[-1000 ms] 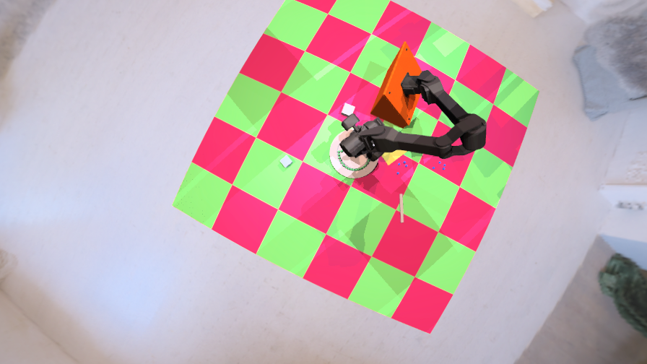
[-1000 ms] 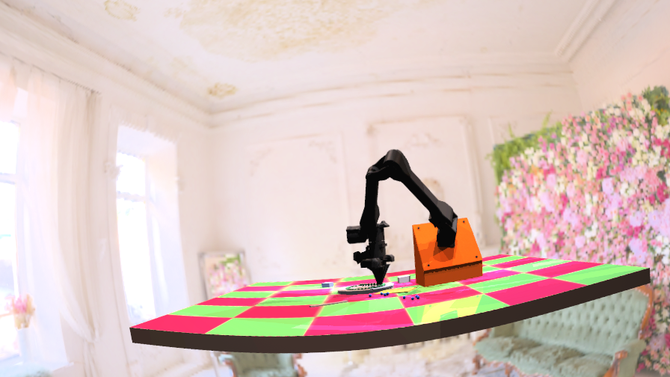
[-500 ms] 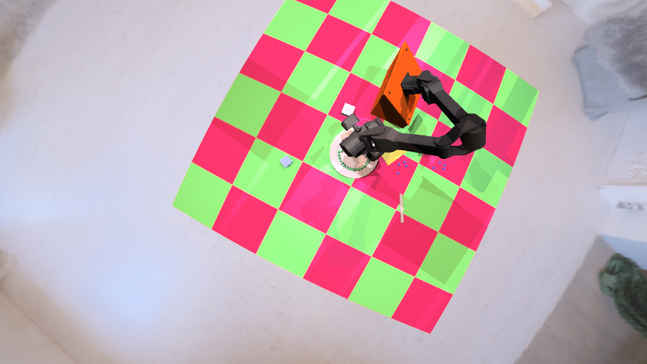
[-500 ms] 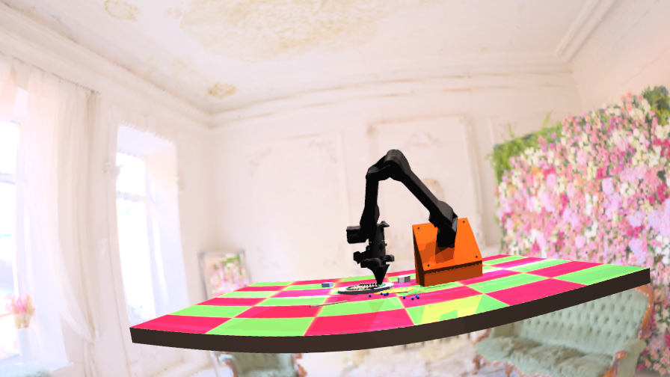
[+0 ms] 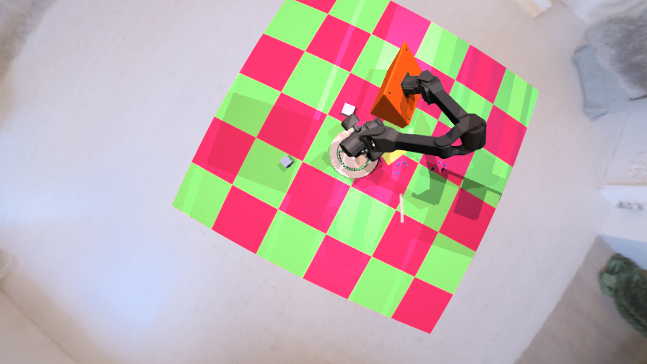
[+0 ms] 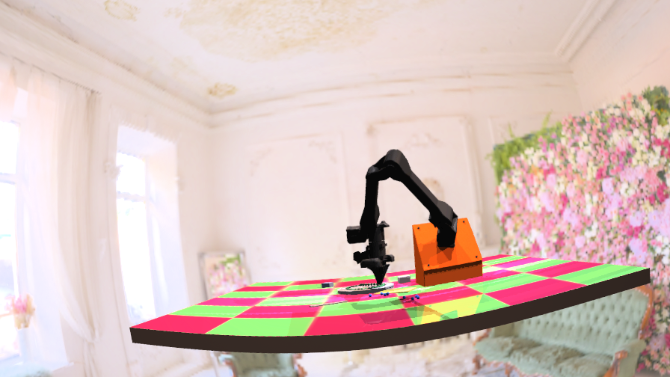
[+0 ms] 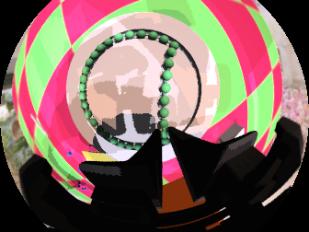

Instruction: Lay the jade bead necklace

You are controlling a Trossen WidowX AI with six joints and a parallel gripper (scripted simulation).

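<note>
Right now the round bead board is 5 cm ahead of my gripper tip, 1 cm to the left of it and 1 cm below it. From my gripper tip the other things lie so: pale blue cube (22 cm ahead, 20 cm to the right, 1 cm below); then white cube (11 cm to the right, 9 cm behind); then yellow patch (13 cm to the left, 6 cm behind, 1 cm below).
</note>
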